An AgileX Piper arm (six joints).
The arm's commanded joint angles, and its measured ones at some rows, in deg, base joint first. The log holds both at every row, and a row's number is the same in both.
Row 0, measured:
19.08, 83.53, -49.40, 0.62, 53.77, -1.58
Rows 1 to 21, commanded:
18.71, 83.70, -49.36, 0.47, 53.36, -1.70
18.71, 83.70, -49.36, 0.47, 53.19, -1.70
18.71, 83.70, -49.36, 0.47, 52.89, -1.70
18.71, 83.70, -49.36, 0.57, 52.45, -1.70
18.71, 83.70, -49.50, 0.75, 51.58, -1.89
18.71, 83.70, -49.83, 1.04, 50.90, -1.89
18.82, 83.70, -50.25, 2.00, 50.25, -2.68
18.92, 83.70, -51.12, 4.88, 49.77, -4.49
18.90, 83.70, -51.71, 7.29, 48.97, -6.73
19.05, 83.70, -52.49, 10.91, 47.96, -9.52
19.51, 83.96, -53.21, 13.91, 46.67, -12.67
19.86, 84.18, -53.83, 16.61, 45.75, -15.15
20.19, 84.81, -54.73, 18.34, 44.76, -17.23
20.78, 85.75, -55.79, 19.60, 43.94, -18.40
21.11, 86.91, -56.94, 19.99, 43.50, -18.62
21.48, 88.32, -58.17, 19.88, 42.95, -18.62
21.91, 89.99, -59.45, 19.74, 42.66, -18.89
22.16, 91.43, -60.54, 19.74, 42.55, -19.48
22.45, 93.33, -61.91, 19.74, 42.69, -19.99
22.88, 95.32, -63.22, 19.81, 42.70, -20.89
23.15, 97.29, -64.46, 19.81, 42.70, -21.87
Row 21, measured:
22.08, 90.81, -60.23, 19.47, 43.42, -18.54
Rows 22 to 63, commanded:
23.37, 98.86, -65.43, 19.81, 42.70, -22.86
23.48, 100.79, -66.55, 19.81, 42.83, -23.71
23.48, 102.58, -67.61, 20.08, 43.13, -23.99
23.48, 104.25, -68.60, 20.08, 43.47, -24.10
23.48, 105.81, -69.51, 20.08, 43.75, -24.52
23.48, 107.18, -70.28, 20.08, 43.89, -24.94
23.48, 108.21, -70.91, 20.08, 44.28, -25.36
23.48, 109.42, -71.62, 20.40, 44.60, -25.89
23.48, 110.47, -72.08, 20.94, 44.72, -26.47
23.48, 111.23, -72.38, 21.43, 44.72, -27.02
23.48, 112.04, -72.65, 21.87, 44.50, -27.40
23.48, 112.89, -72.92, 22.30, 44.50, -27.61
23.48, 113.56, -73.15, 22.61, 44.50, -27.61
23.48, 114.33, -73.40, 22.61, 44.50, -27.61
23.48, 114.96, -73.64, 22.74, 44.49, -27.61
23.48, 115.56, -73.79, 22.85, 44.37, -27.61
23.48, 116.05, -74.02, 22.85, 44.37, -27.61
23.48, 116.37, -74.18, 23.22, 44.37, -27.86
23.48, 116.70, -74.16, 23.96, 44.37, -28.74
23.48, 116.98, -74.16, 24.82, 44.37, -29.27
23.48, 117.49, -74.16, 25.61, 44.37, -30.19
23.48, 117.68, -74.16, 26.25, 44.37, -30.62
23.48, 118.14, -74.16, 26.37, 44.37, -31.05
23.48, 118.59, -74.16, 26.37, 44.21, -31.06
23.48, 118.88, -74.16, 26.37, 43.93, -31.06
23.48, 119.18, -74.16, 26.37, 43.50, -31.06
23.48, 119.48, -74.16, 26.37, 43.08, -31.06
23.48, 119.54, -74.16, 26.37, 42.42, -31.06
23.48, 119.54, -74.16, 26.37, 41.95, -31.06
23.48, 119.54, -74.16, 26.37, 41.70, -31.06
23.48, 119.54, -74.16, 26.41, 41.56, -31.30
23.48, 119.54, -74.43, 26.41, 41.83, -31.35
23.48, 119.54, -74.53, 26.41, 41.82, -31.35
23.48, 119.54, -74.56, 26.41, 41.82, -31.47
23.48, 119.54, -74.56, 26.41, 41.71, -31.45
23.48, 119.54, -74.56, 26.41, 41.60, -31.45
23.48, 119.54, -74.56, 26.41, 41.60, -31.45
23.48, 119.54, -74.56, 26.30, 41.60, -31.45
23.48, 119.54, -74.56, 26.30, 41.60, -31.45
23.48, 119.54, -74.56, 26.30, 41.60, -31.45
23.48, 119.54, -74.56, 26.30, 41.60, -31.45
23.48, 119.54, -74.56, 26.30, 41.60, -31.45
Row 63, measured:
23.60, 119.72, -74.44, 26.34, 41.99, -30.95
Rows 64 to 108, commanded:
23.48, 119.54, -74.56, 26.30, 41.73, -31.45
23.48, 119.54, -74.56, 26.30, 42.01, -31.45
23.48, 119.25, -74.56, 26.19, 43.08, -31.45
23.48, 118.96, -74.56, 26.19, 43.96, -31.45
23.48, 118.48, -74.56, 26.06, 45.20, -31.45
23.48, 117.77, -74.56, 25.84, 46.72, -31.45
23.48, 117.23, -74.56, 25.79, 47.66, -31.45
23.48, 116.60, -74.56, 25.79, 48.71, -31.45
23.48, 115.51, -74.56, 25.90, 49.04, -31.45
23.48, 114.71, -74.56, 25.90, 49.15, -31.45
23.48, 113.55, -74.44, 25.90, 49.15, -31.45
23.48, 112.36, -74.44, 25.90, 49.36, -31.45
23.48, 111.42, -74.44, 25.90, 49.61, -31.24
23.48, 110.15, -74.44, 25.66, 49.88, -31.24
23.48, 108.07, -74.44, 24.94, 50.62, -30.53
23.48, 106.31, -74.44, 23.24, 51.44, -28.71
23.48, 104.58, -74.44, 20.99, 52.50, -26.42
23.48, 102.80, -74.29, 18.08, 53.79, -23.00
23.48, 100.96, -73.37, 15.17, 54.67, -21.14
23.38, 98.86, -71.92, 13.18, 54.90, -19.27
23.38, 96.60, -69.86, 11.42, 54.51, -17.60
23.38, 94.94, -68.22, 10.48, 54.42, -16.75
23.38, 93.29, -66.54, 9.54, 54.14, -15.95
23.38, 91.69, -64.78, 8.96, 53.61, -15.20
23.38, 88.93, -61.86, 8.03, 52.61, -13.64
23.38, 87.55, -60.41, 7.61, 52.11, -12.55
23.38, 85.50, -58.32, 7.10, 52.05, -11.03
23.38, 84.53, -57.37, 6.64, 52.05, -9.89
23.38, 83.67, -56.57, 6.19, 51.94, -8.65
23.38, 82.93, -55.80, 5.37, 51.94, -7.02
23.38, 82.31, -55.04, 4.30, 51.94, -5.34
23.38, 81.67, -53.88, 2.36, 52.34, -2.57
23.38, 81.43, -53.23, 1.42, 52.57, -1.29
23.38, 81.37, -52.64, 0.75, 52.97, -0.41
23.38, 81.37, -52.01, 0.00, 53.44, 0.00
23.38, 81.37, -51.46, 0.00, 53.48, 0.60
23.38, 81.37, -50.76, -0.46, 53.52, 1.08
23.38, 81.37, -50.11, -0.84, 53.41, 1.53
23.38, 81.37, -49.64, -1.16, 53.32, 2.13
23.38, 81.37, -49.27, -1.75, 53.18, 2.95
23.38, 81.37, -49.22, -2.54, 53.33, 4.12
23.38, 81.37, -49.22, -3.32, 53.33, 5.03
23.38, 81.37, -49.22, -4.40, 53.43, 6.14
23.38, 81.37, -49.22, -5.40, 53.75, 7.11
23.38, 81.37, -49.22, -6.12, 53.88, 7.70
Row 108, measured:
23.60, 81.82, -49.48, -2.57, 53.49, 4.41
